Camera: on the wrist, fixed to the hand. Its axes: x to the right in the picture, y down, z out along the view.
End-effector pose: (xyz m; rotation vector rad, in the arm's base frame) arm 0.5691 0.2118 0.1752 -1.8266 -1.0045 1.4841
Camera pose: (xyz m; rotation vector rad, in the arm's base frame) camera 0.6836 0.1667 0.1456 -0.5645 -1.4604 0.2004
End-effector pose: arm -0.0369 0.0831 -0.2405 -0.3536 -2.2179 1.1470
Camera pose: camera 0.0332 0.1872 -0.2562 1.0616 -1.3103 0.2641
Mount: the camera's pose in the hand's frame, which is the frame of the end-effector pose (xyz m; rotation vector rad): -0.0100 0.0712 -0.1041 0.1751 0.3504 -1.6187
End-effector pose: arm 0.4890 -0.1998 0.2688 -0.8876 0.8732 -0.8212
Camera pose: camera 0.4090 -0.1939 0.1709 -1.2388 0.1744 -2.4474
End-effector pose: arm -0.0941 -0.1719 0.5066 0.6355 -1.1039 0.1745
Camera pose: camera -0.0489 -0.0543 0.4950 1.4041 -0.0054 -0.9857
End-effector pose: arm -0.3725 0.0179 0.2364 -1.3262 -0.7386 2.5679
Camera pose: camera -0.2774 -0.0105 0.1579 -0.5437 -0.8888 1.0313
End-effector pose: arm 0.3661 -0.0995 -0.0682 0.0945 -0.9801 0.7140
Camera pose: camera 0.3961 -0.0100 -0.1524 0.7815 -0.2602 -0.6748
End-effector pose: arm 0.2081 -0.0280 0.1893 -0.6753 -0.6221 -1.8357
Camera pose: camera 0.2611 -0.1166 0.1162 -0.4521 1.0280 2.6327
